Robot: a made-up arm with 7 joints. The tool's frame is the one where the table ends. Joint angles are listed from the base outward.
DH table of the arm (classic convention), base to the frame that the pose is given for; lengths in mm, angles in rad. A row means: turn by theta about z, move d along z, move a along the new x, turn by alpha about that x. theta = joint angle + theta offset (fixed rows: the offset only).
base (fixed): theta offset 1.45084, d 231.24, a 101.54, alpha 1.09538
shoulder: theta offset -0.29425, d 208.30, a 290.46, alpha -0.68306
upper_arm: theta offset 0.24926, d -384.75, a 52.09, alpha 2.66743
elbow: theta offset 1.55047, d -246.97, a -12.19, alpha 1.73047
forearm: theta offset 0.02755, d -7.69, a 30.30, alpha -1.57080
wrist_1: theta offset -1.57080, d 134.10, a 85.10, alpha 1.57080
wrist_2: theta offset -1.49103, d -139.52, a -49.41, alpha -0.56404
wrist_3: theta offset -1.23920, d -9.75, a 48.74, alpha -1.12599
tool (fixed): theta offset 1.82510, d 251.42, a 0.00, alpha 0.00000
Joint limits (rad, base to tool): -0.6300..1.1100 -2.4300..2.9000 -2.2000..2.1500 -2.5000..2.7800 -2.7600..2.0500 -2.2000..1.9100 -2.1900..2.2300
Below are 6 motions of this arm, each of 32 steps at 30 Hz.
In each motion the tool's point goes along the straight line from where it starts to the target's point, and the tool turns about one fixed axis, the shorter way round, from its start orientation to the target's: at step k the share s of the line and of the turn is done. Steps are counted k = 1, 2, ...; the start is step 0. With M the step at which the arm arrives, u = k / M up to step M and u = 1 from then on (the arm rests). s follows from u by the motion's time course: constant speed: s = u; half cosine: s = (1 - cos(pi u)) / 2; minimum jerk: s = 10 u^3 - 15 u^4 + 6 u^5.
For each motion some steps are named. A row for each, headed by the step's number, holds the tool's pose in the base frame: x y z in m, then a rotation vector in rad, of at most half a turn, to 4 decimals.
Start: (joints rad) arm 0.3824 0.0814 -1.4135 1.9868 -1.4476 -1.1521 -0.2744
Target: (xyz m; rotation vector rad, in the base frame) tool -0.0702 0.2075 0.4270 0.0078 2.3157 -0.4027
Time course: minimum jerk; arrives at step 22
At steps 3, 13, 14, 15, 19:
3: 0.0182 0.3355 0.1656 -0.5016 2.5700 0.6874
13: -0.0401 0.2511 0.3381 -0.1608 2.4509 -0.0504
14: -0.0470 0.2411 0.3585 -0.1215 2.4240 -0.1332
15: -0.0532 0.2321 0.3768 -0.0865 2.3976 -0.2067
19: -0.0684 0.2102 0.4215 -0.0024 2.3253 -0.3817

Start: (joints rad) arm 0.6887 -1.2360 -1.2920 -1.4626 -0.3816 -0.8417 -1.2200
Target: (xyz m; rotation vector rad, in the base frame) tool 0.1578 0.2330 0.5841 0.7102 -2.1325 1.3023
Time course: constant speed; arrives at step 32
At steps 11, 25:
11: 0.2228 0.4282 0.3810 1.6254 -1.4446 0.9613
25: 0.1795 0.2981 0.5164 1.0494 -1.9324 1.2082

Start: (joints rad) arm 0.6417 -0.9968 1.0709 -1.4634 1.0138 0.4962 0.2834
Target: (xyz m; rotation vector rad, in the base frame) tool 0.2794 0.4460 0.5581 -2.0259 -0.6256 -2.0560
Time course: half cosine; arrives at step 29
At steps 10, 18, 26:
10: 0.1256 0.4166 0.6184 1.1357 0.3628 2.7882
18: 0.2134 0.4334 0.5840 -1.7329 -0.5405 -2.4883
26: 0.2739 0.4450 0.5603 -2.0046 -0.6195 -2.0933

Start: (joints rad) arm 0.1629 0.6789 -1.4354 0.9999 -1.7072 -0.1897 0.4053
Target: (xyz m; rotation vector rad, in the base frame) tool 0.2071 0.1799 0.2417 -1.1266 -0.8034 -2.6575
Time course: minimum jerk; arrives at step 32
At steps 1, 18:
1: 0.0867 0.1708 0.3577 -0.2258 -0.1389 -2.6052
18: 0.1609 0.1764 0.2863 -0.7711 -0.5407 -2.6854

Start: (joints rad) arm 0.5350 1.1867 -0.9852 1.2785 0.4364 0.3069 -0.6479
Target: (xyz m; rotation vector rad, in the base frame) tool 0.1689 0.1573 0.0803 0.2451 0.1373 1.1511
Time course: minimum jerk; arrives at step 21
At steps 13, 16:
13: 0.1133 0.1893 0.1159 0.0999 -0.0996 1.3412
16: 0.1511 0.1676 0.0917 0.1995 0.0624 1.2137

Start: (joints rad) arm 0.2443 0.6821 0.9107 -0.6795 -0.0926 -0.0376 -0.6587
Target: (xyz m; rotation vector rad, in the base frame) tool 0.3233 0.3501 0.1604 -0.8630 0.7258 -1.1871
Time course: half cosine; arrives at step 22
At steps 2, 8, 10, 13, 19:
2: 0.0691 0.3452 0.2467 0.4762 -1.0189 -0.7170
8: 0.1397 0.3466 0.2227 0.0994 -0.5642 -0.9296
10: 0.1751 0.3473 0.2107 -0.0890 -0.3264 -1.0129
13: 0.2301 0.3483 0.1920 -0.3797 0.0539 -1.1113
19: 0.3116 0.3499 0.1644 -0.8030 0.6395 -1.1842

